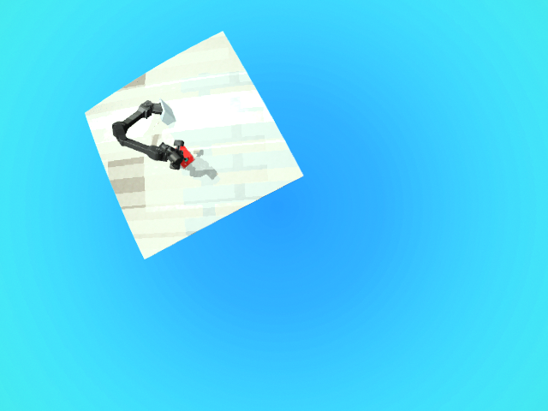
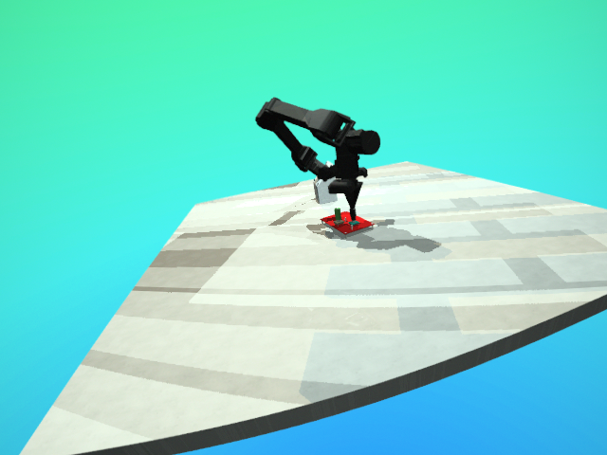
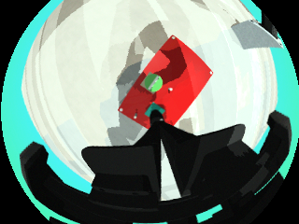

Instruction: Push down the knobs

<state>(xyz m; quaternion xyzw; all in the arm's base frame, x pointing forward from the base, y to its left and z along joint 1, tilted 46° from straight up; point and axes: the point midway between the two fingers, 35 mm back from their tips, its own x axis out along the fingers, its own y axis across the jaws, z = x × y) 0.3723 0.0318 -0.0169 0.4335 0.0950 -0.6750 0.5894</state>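
Now: the black knob 10 mm below my gripper tip. From my gripper tip the other things lie so: green knob: 40 mm to the right, 20 mm behind, 10 mm below.
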